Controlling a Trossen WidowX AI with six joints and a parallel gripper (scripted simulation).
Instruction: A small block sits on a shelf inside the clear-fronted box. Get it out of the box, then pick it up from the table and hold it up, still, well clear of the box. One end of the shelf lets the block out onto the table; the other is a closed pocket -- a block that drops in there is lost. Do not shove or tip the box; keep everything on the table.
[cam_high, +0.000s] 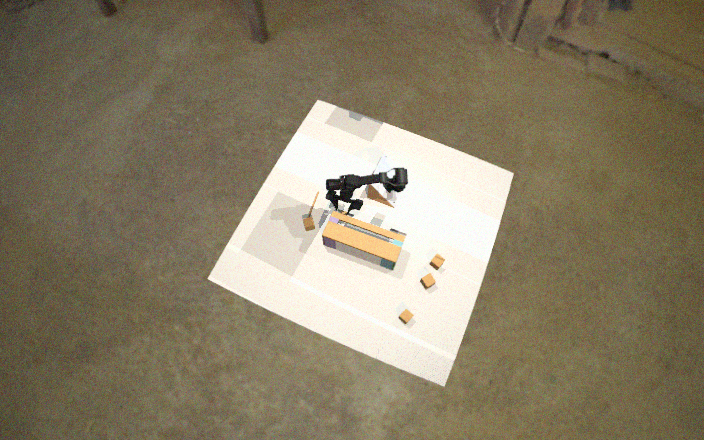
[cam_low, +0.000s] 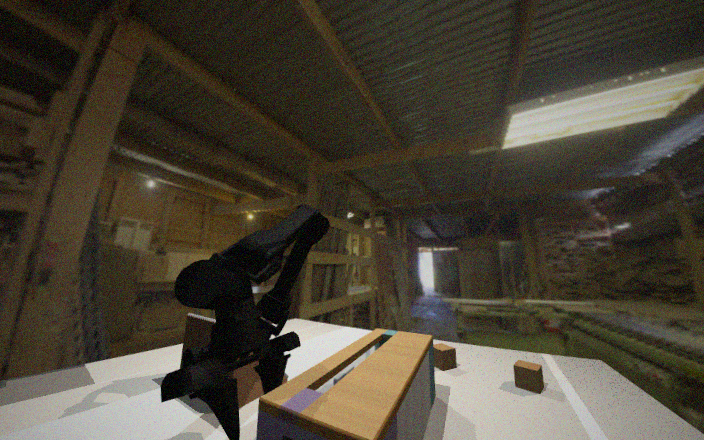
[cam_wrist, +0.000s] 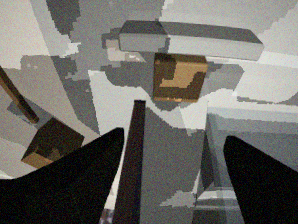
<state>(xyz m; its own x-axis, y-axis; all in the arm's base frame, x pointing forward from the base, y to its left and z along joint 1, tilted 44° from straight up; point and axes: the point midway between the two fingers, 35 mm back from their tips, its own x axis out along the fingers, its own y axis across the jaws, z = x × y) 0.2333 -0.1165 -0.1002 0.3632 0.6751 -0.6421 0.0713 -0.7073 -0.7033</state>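
Now: gripper tip 50 mm above the tan block and 10 mm past it. From my gripper tip the other things lie so: box 160 mm to the left, 60 mm ahead, 10 mm below.
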